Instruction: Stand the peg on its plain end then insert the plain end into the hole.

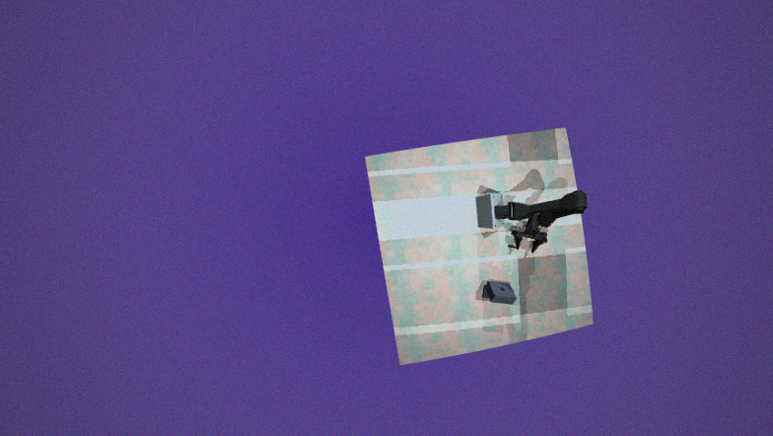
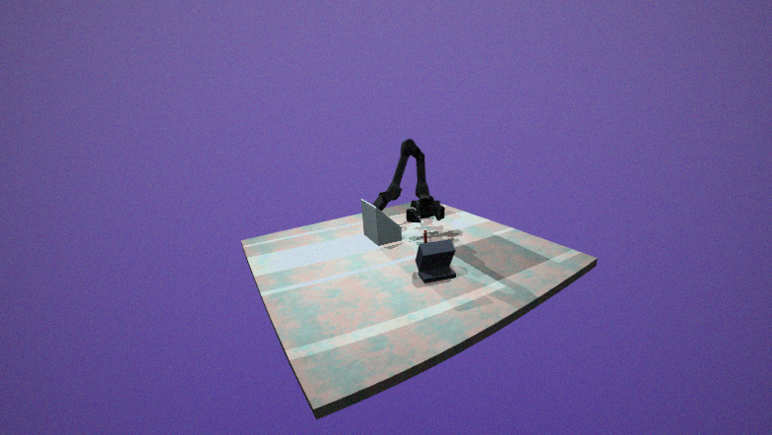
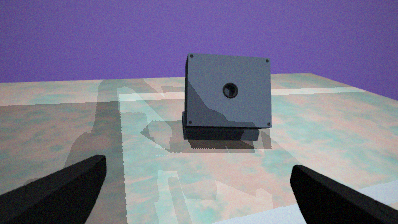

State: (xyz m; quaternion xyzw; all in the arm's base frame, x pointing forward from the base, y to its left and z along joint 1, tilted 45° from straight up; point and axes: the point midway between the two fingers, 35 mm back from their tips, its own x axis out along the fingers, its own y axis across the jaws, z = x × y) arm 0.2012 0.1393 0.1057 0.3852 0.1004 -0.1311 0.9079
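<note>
The red peg is 70 mm below my gripper tip, 20 mm to the right of it and 20 mm behind it. The rest, counted from my gripper tip: sloped grey panel (230 mm ahead, 130 mm to the right, 50 mm below).
</note>
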